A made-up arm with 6 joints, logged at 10 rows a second.
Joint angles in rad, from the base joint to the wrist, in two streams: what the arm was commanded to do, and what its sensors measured. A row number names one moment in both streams.
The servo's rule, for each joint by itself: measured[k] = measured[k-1] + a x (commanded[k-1-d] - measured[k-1]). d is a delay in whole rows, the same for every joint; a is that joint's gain. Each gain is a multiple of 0.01, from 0.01 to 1. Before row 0 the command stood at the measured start. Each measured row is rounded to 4 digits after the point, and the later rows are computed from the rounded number. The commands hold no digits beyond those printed.
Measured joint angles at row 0: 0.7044 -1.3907 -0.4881 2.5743 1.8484 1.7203
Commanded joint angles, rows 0 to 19: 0.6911 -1.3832 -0.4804 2.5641 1.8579 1.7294; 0.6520 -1.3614 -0.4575 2.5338 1.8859 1.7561; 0.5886 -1.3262 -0.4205 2.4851 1.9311 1.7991; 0.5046 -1.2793 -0.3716 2.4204 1.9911 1.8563; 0.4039 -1.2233 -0.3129 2.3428 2.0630 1.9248; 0.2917 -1.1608 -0.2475 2.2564 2.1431 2.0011; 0.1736 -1.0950 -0.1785 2.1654 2.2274 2.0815; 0.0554 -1.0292 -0.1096 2.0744 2.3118 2.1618; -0.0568 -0.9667 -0.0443 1.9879 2.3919 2.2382; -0.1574 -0.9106 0.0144 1.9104 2.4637 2.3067; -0.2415 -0.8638 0.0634 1.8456 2.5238 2.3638; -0.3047 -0.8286 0.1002 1.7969 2.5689 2.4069; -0.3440 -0.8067 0.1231 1.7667 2.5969 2.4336; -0.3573 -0.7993 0.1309 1.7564 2.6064 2.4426; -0.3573 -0.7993 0.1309 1.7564 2.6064 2.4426; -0.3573 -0.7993 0.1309 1.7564 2.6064 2.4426; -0.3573 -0.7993 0.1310 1.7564 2.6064 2.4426; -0.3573 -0.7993 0.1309 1.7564 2.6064 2.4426; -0.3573 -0.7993 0.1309 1.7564 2.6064 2.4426; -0.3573 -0.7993 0.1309 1.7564 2.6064 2.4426
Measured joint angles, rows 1 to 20: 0.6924 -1.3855 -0.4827 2.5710 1.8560 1.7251; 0.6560 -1.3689 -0.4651 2.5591 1.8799 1.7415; 0.5953 -1.3394 -0.4339 2.5354 1.9209 1.7720; 0.5137 -1.2979 -0.3903 2.4986 1.9771 1.8167; 0.4149 -1.2464 -0.3361 2.4487 2.0458 1.8740; 0.3040 -1.1873 -0.2741 2.3872 2.1236 1.9414; 0.1866 -1.1236 -0.2072 2.3162 2.2066 2.0157; 0.0685 -1.0585 -0.1389 2.2388 2.2908 2.0931; -0.0443 -0.9952 -0.0727 2.1585 2.3717 2.1700; -0.1461 -0.9368 -0.0117 2.0791 2.4453 2.2425; -0.2320 -0.8864 0.0409 2.0044 2.5081 2.3068; -0.2974 -0.8465 0.0824 1.9380 2.5567 2.3599; -0.3393 -0.8190 0.1109 1.8832 2.5889 2.3990; -0.3555 -0.8054 0.1249 1.8426 2.6029 2.4221; -0.3571 -0.8012 0.1291 1.8150 2.6057 2.4330; -0.3573 -0.7999 0.1304 1.7962 2.6063 2.4381; -0.3573 -0.7995 0.1308 1.7835 2.6064 2.4405; -0.3573 -0.7994 0.1309 1.7748 2.6064 2.4416; -0.3573 -0.7993 0.1309 1.7689 2.6064 2.4421; -0.3573 -0.7993 0.1309 1.7649 2.6064 2.4424
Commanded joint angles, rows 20 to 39: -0.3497 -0.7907 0.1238 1.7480 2.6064 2.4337; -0.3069 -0.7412 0.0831 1.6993 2.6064 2.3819; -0.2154 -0.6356 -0.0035 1.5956 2.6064 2.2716; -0.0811 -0.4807 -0.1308 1.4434 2.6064 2.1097; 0.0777 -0.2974 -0.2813 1.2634 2.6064 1.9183; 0.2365 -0.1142 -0.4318 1.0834 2.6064 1.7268; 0.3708 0.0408 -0.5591 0.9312 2.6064 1.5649; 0.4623 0.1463 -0.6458 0.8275 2.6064 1.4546; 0.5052 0.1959 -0.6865 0.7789 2.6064 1.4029; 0.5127 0.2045 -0.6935 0.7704 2.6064 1.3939; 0.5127 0.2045 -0.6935 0.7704 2.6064 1.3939; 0.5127 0.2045 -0.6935 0.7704 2.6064 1.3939; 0.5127 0.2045 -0.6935 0.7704 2.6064 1.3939; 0.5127 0.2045 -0.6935 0.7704 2.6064 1.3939; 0.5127 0.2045 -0.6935 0.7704 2.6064 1.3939; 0.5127 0.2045 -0.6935 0.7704 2.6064 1.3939; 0.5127 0.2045 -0.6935 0.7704 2.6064 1.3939; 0.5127 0.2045 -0.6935 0.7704 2.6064 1.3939; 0.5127 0.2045 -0.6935 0.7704 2.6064 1.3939; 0.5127 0.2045 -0.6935 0.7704 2.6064 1.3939
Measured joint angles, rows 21 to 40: -0.3505 -0.7934 0.1259 1.7595 2.6064 2.4378; -0.3113 -0.7574 0.0959 1.7402 2.6064 2.4082; -0.2250 -0.6734 0.0263 1.6939 2.6064 2.3358; -0.0955 -0.5404 -0.0837 1.6137 2.6064 2.2160; 0.0604 -0.3727 -0.2220 1.5016 2.6064 2.0582; 0.2189 -0.1943 -0.3689 1.3678 2.6064 1.8826; 0.3556 -0.0321 -0.5020 1.2281 2.6064 1.7142; 0.4516 0.0910 -0.6027 1.0999 2.6064 1.5766; 0.4998 0.1634 -0.6614 0.9972 2.6064 1.4845; 0.5114 0.1918 -0.6839 0.9246 2.6064 1.4365; 0.5126 0.2006 -0.6906 0.8753 2.6064 1.4139; 0.5127 0.2033 -0.6926 0.8417 2.6064 1.4033; 0.5127 0.2041 -0.6932 0.8189 2.6064 1.3983; 0.5127 0.2044 -0.6934 0.8034 2.6064 1.3960; 0.5127 0.2045 -0.6935 0.7928 2.6064 1.3949; 0.5127 0.2045 -0.6935 0.7856 2.6064 1.3944; 0.5127 0.2045 -0.6935 0.7807 2.6064 1.3941; 0.5127 0.2045 -0.6935 0.7774 2.6064 1.3940; 0.5127 0.2045 -0.6935 0.7752 2.6064 1.3939; 0.5127 0.2045 -0.6935 0.7737 2.6064 1.3939
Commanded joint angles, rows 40 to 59: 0.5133 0.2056 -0.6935 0.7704 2.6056 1.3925; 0.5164 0.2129 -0.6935 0.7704 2.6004 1.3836; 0.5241 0.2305 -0.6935 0.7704 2.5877 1.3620; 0.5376 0.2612 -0.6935 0.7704 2.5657 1.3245; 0.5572 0.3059 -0.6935 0.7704 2.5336 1.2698; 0.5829 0.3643 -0.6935 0.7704 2.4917 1.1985; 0.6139 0.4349 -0.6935 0.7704 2.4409 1.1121; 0.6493 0.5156 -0.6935 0.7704 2.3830 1.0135; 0.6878 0.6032 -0.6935 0.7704 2.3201 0.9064; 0.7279 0.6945 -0.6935 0.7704 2.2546 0.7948; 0.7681 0.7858 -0.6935 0.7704 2.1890 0.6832; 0.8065 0.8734 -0.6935 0.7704 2.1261 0.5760; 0.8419 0.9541 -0.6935 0.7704 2.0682 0.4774; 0.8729 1.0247 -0.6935 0.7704 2.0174 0.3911; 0.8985 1.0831 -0.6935 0.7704 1.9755 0.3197; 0.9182 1.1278 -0.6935 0.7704 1.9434 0.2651; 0.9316 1.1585 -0.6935 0.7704 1.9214 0.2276; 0.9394 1.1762 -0.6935 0.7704 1.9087 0.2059; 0.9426 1.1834 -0.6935 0.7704 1.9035 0.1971; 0.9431 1.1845 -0.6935 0.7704 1.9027 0.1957
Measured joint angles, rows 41 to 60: 0.5132 0.2053 -0.6935 0.7726 2.6058 1.3932; 0.5161 0.2105 -0.6935 0.7719 2.6015 1.3881; 0.5233 0.2243 -0.6935 0.7714 2.5905 1.3743; 0.5362 0.2498 -0.6935 0.7711 2.5707 1.3479; 0.5551 0.2885 -0.6935 0.7709 2.5410 1.3065; 0.5801 0.3408 -0.6935 0.7707 2.5016 1.2493; 0.6105 0.4057 -0.6935 0.7706 2.4530 1.1766; 0.6454 0.4815 -0.6935 0.7705 2.3970 1.0902; 0.6836 0.5655 -0.6935 0.7705 2.3355 0.9928; 0.7235 0.6545 -0.6935 0.7705 2.2708 0.8879; 0.7636 0.7451 -0.6935 0.7705 2.2054 0.7794; 0.8022 0.8336 -0.6935 0.7705 2.1420 0.6716; 0.8379 0.9167 -0.6935 0.7705 2.0830 0.5687; 0.8694 0.9912 -0.6935 0.7705 2.0305 0.4746; 0.8956 1.0546 -0.6935 0.7705 1.9865 0.3925; 0.9159 1.1051 -0.6935 0.7705 1.9520 0.3250; 0.9300 1.1419 -0.6935 0.7705 1.9275 0.2734; 0.9385 1.1656 -0.6935 0.7705 1.9125 0.2376; 0.9422 1.1779 -0.6935 0.7705 1.9053 0.2161; 0.9430 1.1825 -0.6935 0.7705 1.9032 0.2053
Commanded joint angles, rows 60 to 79: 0.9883 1.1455 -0.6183 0.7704 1.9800 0.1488; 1.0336 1.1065 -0.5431 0.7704 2.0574 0.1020; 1.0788 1.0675 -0.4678 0.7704 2.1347 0.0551; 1.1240 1.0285 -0.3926 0.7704 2.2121 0.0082; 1.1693 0.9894 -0.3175 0.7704 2.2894 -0.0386; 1.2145 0.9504 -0.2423 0.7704 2.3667 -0.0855; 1.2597 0.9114 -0.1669 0.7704 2.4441 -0.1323; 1.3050 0.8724 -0.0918 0.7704 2.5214 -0.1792; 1.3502 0.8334 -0.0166 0.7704 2.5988 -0.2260; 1.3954 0.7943 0.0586 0.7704 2.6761 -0.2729; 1.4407 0.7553 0.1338 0.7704 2.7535 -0.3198; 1.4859 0.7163 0.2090 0.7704 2.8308 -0.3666; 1.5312 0.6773 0.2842 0.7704 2.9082 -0.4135; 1.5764 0.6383 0.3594 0.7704 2.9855 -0.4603; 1.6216 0.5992 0.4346 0.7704 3.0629 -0.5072; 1.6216 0.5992 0.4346 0.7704 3.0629 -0.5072; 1.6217 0.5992 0.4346 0.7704 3.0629 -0.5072; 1.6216 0.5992 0.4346 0.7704 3.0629 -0.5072; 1.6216 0.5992 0.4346 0.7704 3.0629 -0.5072; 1.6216 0.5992 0.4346 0.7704 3.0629 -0.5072
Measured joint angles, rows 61 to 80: 0.9838 1.1570 -0.6409 0.7705 1.9646 0.1754; 1.0286 1.1222 -0.5724 0.7705 2.0388 0.1365; 1.0738 1.0845 -0.4992 0.7705 2.1155 0.0934; 1.1190 1.0459 -0.4246 0.7705 2.1928 0.0482; 1.1643 1.0069 -0.3496 0.7705 2.2701 0.0022; 1.2095 0.9679 -0.2745 0.7705 2.3474 -0.0443; 1.2547 0.9289 -0.1992 0.7705 2.4248 -0.0909; 1.3000 0.8899 -0.1240 0.7705 2.5021 -0.1377; 1.3452 0.8509 -0.0488 0.7705 2.5795 -0.1845; 1.3904 0.8118 0.0264 0.7705 2.6568 -0.2314; 1.4357 0.7728 0.1016 0.7705 2.7342 -0.2783; 1.4809 0.7338 0.1768 0.7705 2.8115 -0.3251; 1.5262 0.6948 0.2520 0.7705 2.8889 -0.3720; 1.5714 0.6558 0.3272 0.7705 2.9662 -0.4188; 1.6166 0.6167 0.4024 0.7705 3.0436 -0.4657; 1.6211 0.6046 0.4249 0.7705 3.0590 -0.4877; 1.6216 0.6009 0.4317 0.7705 3.0621 -0.4980; 1.6216 0.5997 0.4337 0.7705 3.0627 -0.5029; 1.6216 0.5994 0.4343 0.7705 3.0629 -0.5052; 1.6216 0.5993 0.4345 0.7705 3.0629 -0.5063
